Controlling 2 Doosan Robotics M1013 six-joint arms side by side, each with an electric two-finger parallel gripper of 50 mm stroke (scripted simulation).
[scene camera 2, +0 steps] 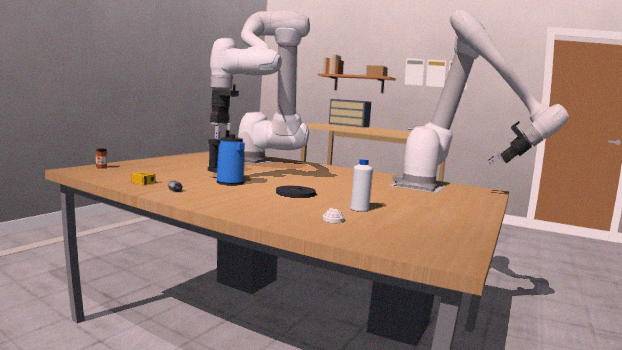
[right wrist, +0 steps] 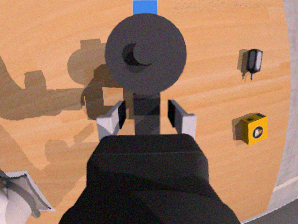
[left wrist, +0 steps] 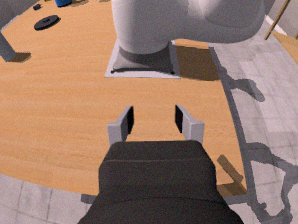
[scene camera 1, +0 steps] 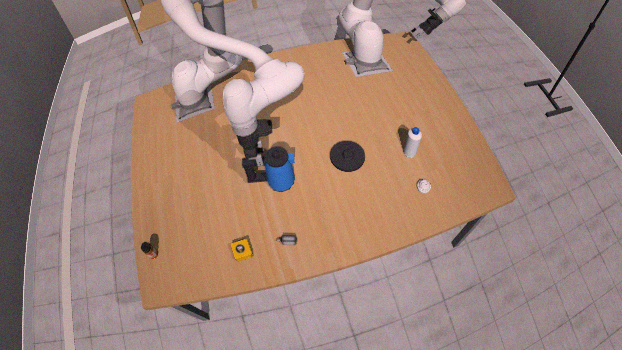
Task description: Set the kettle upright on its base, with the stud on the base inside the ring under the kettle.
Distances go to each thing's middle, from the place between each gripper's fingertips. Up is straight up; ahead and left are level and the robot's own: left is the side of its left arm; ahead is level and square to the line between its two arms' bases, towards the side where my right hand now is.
I see my right gripper 90 mm above the blue kettle (scene camera 2: 228, 162), 30 mm to the right of it and 10 mm short of it. Round my right hand: white bottle (scene camera 2: 362, 173): 640 mm to the left, 110 mm below, 30 mm ahead.
My left hand is 670 mm short of the white bottle, 360 mm to the left of it and 80 mm above it. The rest, counted from my left hand: blue kettle 640 mm ahead, 970 mm to the right, 60 mm below.
